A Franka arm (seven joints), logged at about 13 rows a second.
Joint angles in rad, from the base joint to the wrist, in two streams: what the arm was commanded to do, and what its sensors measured. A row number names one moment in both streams.
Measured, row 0:
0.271, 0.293, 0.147, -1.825, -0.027, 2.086, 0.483
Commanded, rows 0 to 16:
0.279, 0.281, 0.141, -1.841, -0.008, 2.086, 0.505
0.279, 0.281, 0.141, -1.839, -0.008, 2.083, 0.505
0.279, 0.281, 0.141, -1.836, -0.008, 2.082, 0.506
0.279, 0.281, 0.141, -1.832, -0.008, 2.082, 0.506
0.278, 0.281, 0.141, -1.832, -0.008, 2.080, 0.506
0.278, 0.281, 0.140, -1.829, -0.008, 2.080, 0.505
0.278, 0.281, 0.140, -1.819, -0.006, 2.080, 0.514
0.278, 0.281, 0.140, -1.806, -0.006, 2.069, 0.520
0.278, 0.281, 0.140, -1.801, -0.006, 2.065, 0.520
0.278, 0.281, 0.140, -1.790, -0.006, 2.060, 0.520
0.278, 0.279, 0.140, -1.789, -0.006, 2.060, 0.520
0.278, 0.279, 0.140, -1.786, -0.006, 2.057, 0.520
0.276, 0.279, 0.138, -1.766, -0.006, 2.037, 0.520
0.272, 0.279, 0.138, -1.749, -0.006, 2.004, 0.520
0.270, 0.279, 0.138, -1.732, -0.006, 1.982, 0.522
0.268, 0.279, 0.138, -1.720, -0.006, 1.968, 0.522
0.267, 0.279, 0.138, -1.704, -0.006, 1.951, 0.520
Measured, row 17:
0.270, 0.289, 0.140, -1.740, -0.027, 1.998, 0.503
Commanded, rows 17 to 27:
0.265, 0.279, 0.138, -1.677, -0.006, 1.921, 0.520
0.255, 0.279, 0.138, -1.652, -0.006, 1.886, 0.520
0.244, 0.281, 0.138, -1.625, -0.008, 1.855, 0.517
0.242, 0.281, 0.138, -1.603, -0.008, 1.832, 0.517
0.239, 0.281, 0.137, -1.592, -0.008, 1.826, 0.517
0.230, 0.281, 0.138, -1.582, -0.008, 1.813, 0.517
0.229, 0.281, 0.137, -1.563, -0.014, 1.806, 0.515
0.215, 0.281, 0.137, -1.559, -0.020, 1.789, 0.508
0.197, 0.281, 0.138, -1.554, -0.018, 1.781, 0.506
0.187, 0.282, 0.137, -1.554, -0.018, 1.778, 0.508
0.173, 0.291, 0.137, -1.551, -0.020, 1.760, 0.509
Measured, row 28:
0.200, 0.283, 0.132, -1.572, -0.027, 1.799, 0.503
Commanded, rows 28 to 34:
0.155, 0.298, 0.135, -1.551, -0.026, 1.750, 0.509
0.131, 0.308, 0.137, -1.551, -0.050, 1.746, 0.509
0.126, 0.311, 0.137, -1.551, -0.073, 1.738, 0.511
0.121, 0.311, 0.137, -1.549, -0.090, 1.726, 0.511
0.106, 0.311, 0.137, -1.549, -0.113, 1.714, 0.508
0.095, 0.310, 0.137, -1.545, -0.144, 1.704, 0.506
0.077, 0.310, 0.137, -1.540, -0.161, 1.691, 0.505
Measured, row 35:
0.103, 0.307, 0.128, -1.571, -0.119, 1.734, 0.500
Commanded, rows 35 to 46:
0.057, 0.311, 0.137, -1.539, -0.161, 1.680, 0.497
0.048, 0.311, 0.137, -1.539, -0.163, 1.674, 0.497
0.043, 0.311, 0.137, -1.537, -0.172, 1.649, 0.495
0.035, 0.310, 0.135, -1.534, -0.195, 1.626, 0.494
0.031, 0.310, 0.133, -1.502, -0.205, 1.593, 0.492
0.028, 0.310, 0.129, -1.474, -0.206, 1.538, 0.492
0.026, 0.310, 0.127, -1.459, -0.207, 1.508, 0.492
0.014, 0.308, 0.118, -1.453, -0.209, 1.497, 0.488
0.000, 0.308, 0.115, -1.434, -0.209, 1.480, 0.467
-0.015, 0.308, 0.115, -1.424, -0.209, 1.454, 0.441
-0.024, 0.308, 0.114, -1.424, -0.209, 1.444, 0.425
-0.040, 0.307, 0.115, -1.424, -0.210, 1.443, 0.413
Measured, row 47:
-0.016, 0.306, 0.109, -1.444, -0.184, 1.472, 0.445
